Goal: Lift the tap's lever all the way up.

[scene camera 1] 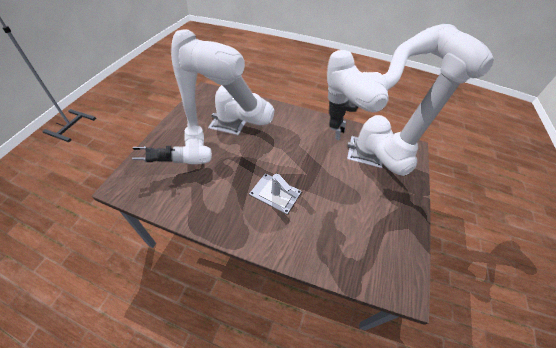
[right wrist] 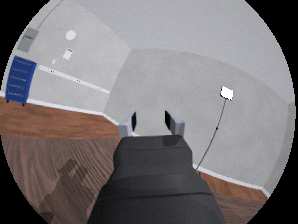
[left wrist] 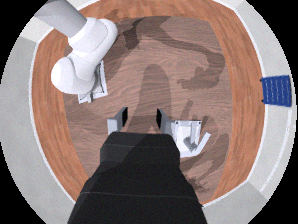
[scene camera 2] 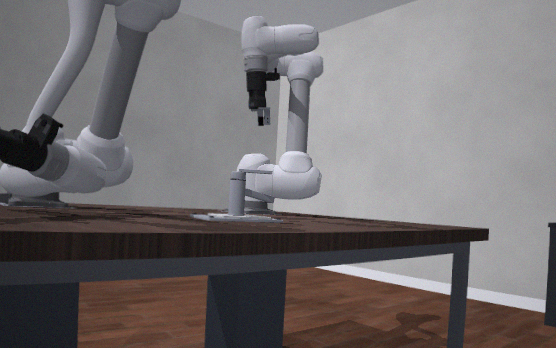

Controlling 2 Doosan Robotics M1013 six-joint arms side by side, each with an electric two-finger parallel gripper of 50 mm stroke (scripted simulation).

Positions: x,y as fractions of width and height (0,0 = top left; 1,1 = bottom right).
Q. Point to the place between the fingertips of my left gripper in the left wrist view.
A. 0.48,0.51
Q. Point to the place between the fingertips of my right gripper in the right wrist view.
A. At 0.51,0.52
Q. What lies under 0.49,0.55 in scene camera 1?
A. A tap.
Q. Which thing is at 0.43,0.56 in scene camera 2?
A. A tap.
